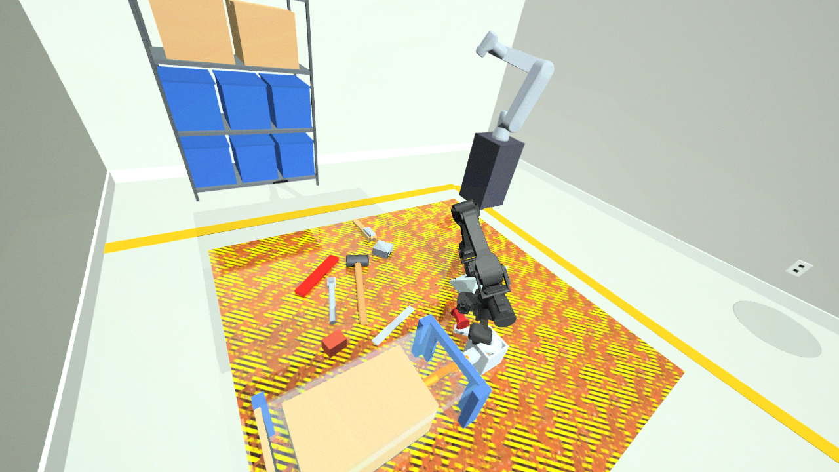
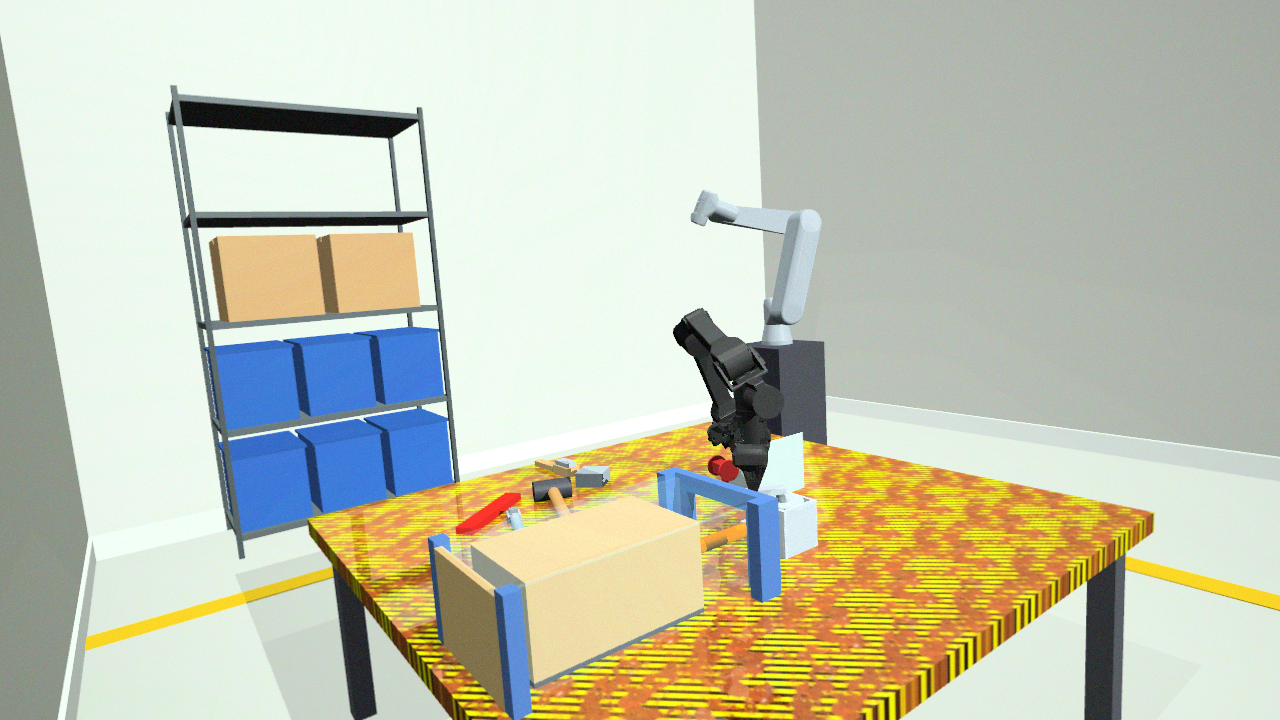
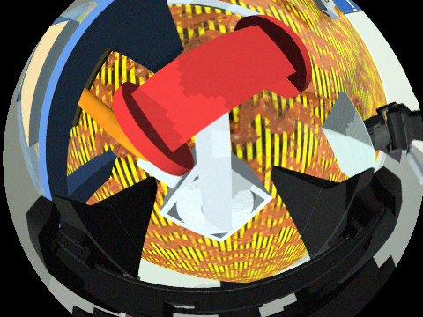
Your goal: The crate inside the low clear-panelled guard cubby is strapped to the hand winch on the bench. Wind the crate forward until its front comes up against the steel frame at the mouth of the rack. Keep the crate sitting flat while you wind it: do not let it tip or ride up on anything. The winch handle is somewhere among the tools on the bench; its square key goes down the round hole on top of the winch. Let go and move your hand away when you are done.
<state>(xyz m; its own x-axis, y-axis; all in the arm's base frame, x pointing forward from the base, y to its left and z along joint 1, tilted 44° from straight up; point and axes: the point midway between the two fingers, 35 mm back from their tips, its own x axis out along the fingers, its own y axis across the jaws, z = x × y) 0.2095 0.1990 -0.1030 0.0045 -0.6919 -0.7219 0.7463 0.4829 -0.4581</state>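
The winch handle is 1 cm to the right of my gripper tip and 1 cm ahead of it. Also, from my gripper tip: red grip: 4 cm to the right, 4 cm ahead, 3 cm above; blue steel frame: 13 cm ahead, 4 cm to the left, 1 cm below; grey winch: 8 cm below, 5 cm behind, 3 cm to the left.
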